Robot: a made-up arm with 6 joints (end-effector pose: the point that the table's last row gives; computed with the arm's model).
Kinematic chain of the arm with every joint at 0, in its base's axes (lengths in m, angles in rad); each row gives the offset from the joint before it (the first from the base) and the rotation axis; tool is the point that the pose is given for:
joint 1: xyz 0 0 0.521 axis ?
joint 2: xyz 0 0 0 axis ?
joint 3: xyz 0 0 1.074 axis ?
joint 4: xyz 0 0 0 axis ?
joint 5: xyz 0.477 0 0 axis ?
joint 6: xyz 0 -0.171 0 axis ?
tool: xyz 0 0 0
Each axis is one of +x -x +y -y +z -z.
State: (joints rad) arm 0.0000 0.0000 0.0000 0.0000 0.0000 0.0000
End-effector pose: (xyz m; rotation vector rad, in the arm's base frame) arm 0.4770 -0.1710 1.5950 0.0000 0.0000 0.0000
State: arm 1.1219 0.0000 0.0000 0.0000 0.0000 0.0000
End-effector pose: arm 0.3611 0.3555 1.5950 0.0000 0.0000 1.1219
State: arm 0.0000 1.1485 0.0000 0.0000 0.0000 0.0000
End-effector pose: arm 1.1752 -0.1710 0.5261 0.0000 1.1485 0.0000
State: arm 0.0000 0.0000 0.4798 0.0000 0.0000 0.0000
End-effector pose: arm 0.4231 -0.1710 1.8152 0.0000 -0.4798 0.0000
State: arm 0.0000 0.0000 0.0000 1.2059 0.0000 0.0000
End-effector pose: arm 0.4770 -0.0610 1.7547 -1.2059 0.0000 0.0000
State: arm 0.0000 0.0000 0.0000 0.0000 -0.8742 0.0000
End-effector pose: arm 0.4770 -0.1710 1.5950 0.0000 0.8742 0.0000
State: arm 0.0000 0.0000 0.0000 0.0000 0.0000 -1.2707
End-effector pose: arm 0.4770 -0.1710 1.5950 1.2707 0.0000 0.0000
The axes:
joint 1: +z
joint 2: +y
joint 3: -y
joint 4: -x
joint 5: -y
joint 6: -x

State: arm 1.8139 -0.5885 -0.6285 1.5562 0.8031 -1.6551
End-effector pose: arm 0.0296 -0.1088 1.5661 0.0207 0.1672 2.6116
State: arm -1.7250 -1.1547 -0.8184 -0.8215 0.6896 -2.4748
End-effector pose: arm -0.0397 0.5028 0.9943 1.1327 -2.2237 0.9478
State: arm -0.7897 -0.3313 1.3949 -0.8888 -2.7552 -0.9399
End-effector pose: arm -0.2821 0.1315 2.0284 0.6871 0.9904 -0.4820
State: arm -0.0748 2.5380 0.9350 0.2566 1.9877 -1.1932
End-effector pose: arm 0.6235 -0.2126 -0.8414 1.2174 -0.2320 0.3867
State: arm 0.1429 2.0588 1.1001 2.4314 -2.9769 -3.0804
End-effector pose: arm 1.2821 0.3155 -0.3089 -0.2239 -1.9003 -0.7403
